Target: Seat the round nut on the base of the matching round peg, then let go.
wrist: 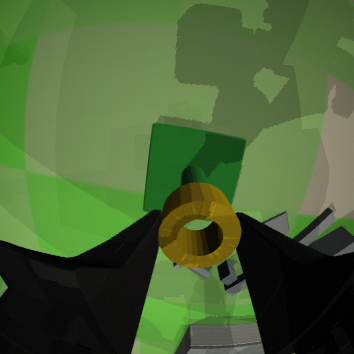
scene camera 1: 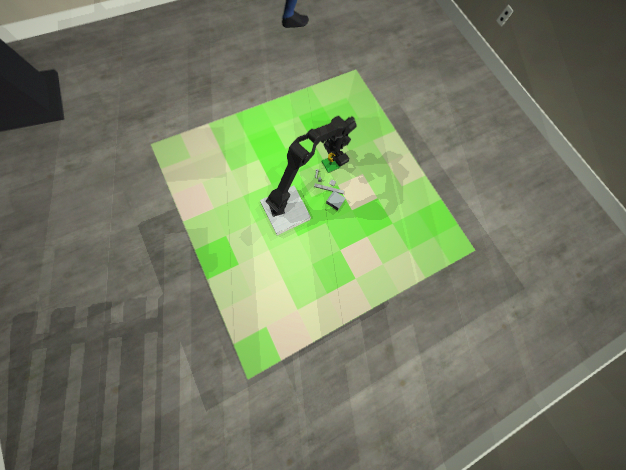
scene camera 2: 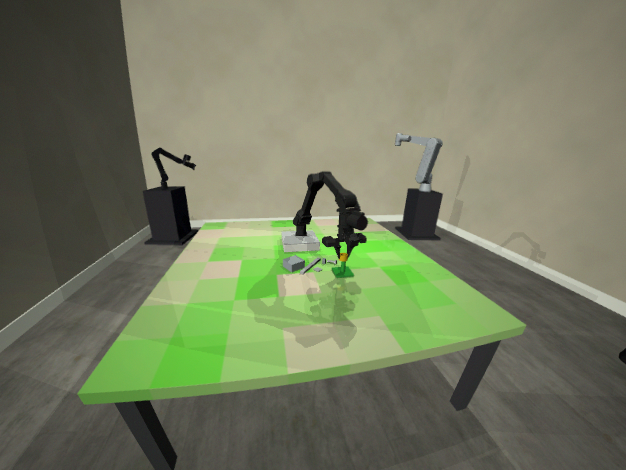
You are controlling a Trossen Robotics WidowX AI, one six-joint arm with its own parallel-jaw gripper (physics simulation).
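The orange round nut (scene camera 1: 331, 157) (scene camera 2: 343, 257) (wrist: 172, 235) is held between the fingertips of my gripper (scene camera 1: 332, 155) (scene camera 2: 343, 255) (wrist: 197, 218), which is shut on it. The green round peg (scene camera 2: 343, 267) (wrist: 191, 175) stands upright on its square green base (scene camera 1: 329, 167) (scene camera 2: 347, 274) (wrist: 170, 150). In scene camera 2 the nut is at the height of the peg's top, well above the base. In the wrist view the nut covers the peg's upper part, and pale table shows through its hole. I cannot tell whether the peg's tip touches the nut or is inside it.
A grey block (scene camera 1: 335, 200) (scene camera 2: 293, 263), a long grey bar (scene camera 1: 328, 189) (scene camera 2: 310, 265), a small flat grey piece (scene camera 1: 332, 182) (scene camera 2: 318, 269) and a small grey bolt-like piece (scene camera 2: 328, 261) lie near the green base, toward the arm's white mounting plate (scene camera 1: 298, 220) (scene camera 2: 300, 246).
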